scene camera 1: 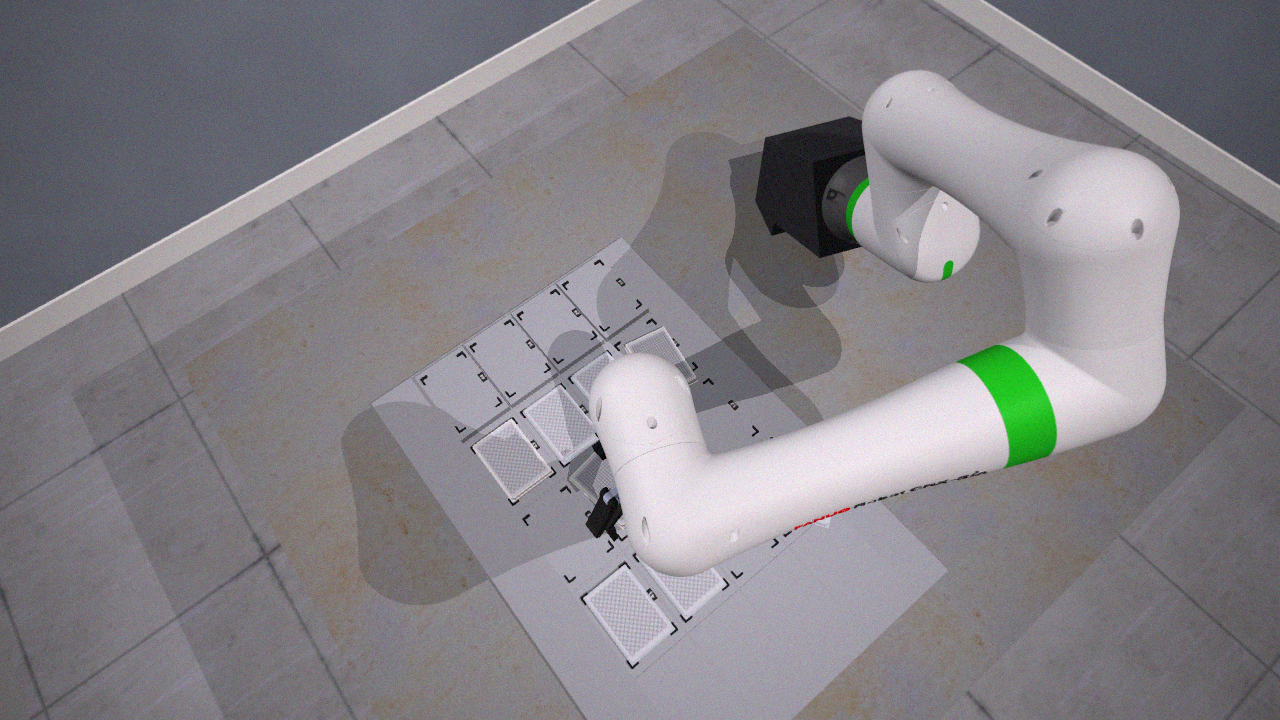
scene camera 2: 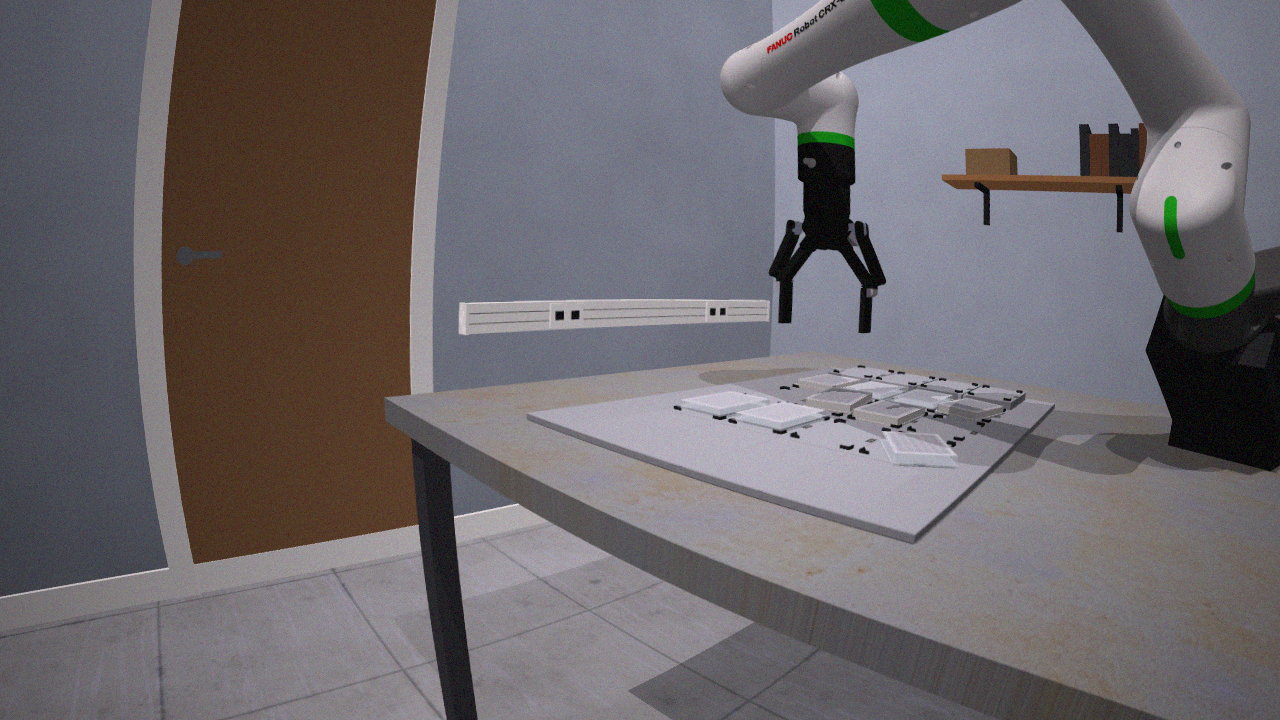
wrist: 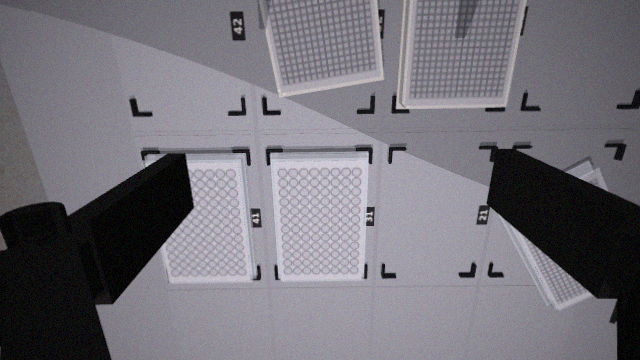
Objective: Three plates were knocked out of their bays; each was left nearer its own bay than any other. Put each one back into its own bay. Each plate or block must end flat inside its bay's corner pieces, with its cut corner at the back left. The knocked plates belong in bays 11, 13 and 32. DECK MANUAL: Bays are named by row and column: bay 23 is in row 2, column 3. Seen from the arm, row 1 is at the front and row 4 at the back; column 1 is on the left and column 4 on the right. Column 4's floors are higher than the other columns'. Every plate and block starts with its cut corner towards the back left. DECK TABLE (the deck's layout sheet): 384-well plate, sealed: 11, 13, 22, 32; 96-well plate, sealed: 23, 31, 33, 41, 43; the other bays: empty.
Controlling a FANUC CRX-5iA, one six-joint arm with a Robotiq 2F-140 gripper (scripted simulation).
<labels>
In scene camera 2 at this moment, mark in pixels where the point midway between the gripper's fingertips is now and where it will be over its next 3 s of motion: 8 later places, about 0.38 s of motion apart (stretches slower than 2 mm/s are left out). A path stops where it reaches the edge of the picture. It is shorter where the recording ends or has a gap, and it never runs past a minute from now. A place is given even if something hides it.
My gripper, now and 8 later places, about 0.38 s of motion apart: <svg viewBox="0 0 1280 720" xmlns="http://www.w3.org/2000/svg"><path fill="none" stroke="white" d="M823 327L835 326L846 326L855 326L859 325L867 325L876 325L885 324L892 324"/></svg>
</labels>
